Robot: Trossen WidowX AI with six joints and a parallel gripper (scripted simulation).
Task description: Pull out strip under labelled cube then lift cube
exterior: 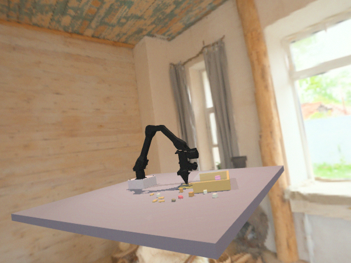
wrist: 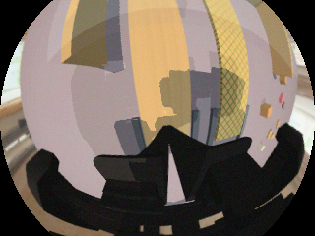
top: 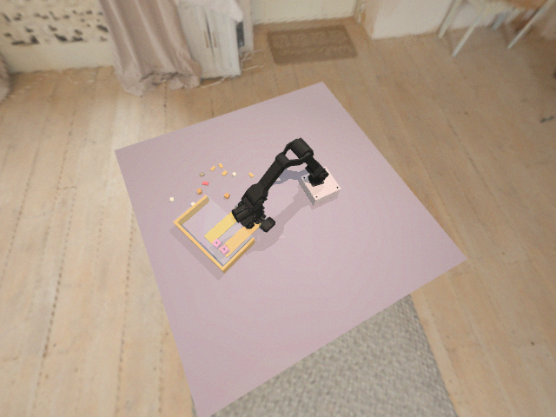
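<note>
My gripper tip is now 80 mm short of the strip and 40 mm to the right of it.
</note>
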